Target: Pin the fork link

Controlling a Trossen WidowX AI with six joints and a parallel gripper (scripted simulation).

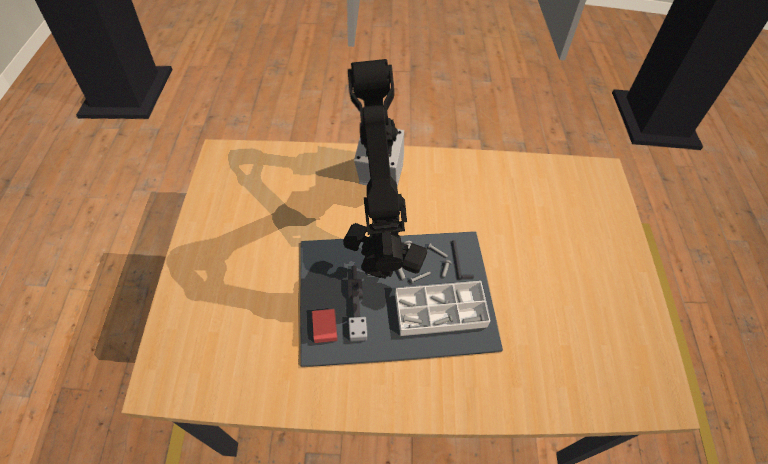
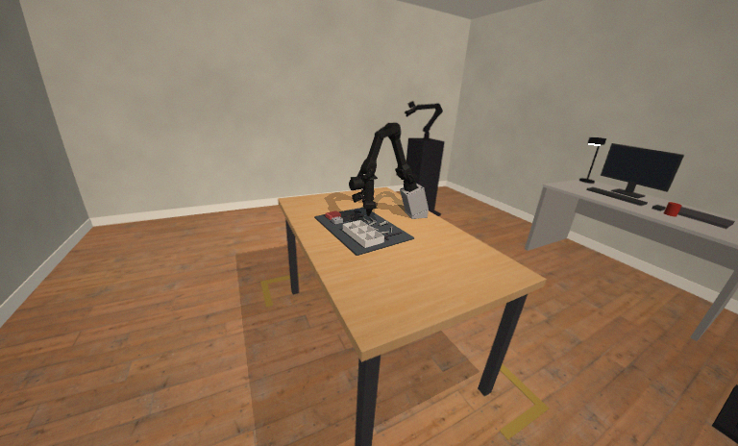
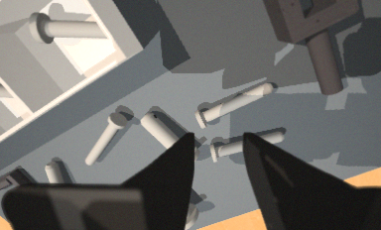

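My hand is 70 mm above the pale pin, 40 mm to the right of it and 10 mm past it. Round my hand: dark eye plate bar: 80 mm ahead, 70 mm below, 60 mm to the right; light grey block: 160 mm ahead, 60 mm below, 50 mm to the right; white parts box: 140 mm to the left, 100 mm ahead, 70 mm below.
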